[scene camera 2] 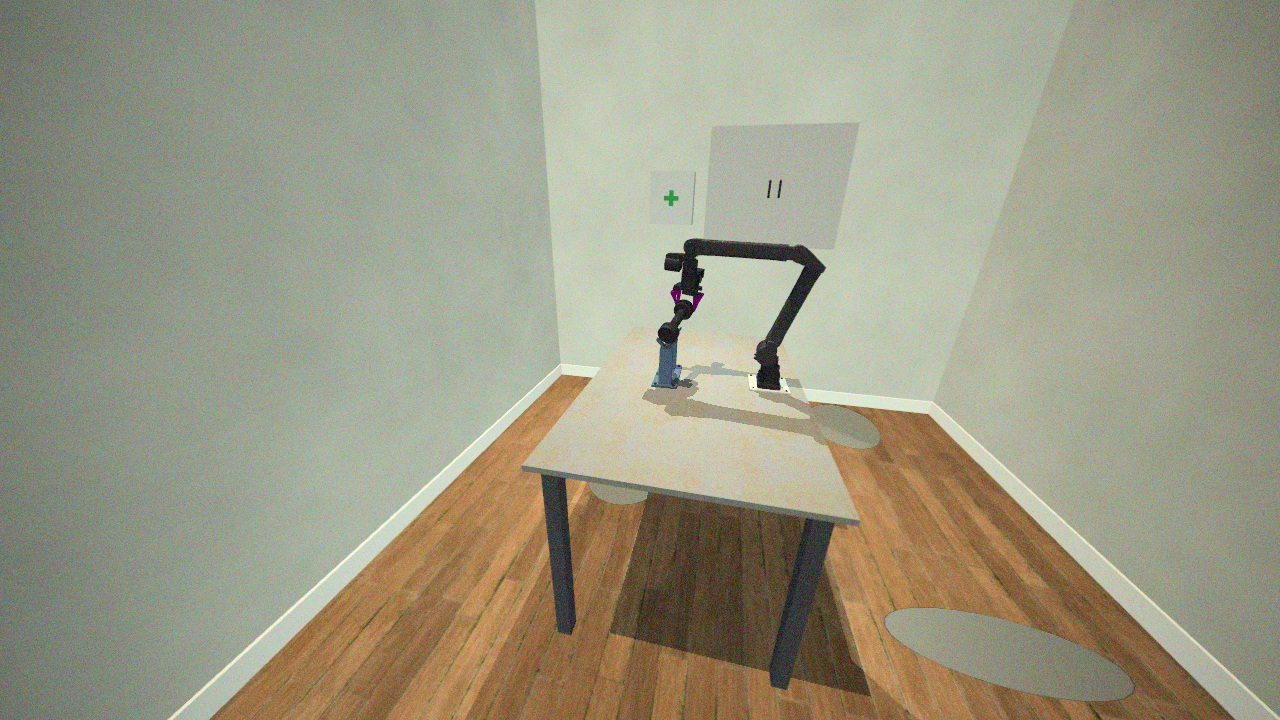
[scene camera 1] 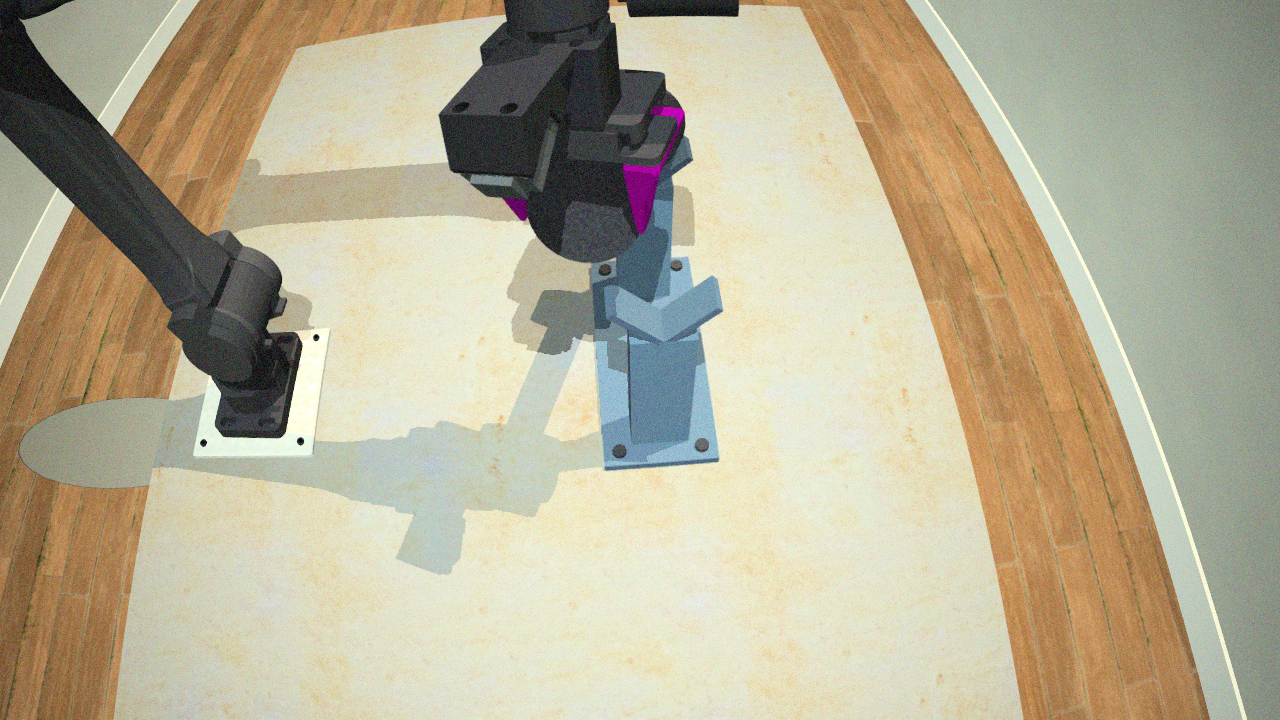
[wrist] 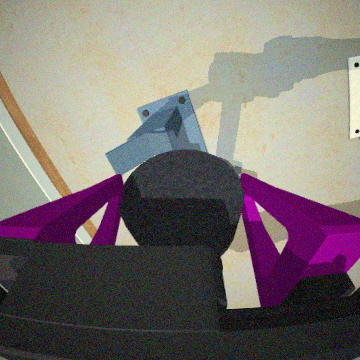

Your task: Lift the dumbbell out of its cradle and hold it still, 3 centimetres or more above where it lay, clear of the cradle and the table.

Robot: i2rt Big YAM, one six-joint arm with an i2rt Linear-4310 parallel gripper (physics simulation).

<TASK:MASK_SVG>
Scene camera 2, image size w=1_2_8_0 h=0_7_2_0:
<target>black dumbbell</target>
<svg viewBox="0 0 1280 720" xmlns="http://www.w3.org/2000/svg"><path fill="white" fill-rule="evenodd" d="M685 299L678 301L674 307L674 318L671 322L663 323L658 330L658 337L661 341L667 344L672 344L676 341L680 334L678 326L681 321L689 319L693 314L693 304Z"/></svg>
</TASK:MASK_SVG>
